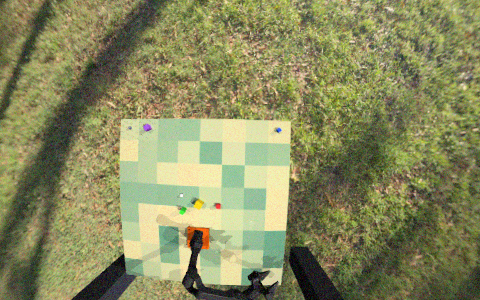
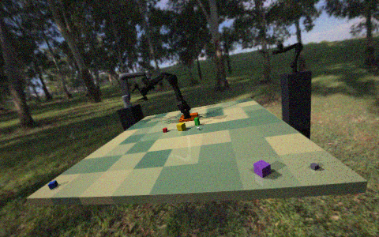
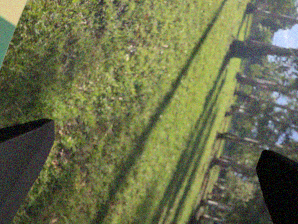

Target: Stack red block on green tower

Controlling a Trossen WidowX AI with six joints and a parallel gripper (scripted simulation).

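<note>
Now: the red block 37 cm to the left of my gripper tip, 29 cm below it and 27 cm ahead of it. From my gripper tip the other things lie so: small white bit 64 cm to the left, 32 cm ahead, 29 cm below; then blue block 85 cm ahead, 29 cm below, 1 cm to the right; then yellow block 51 cm to the left, 28 cm below, 27 cm ahead.
</note>
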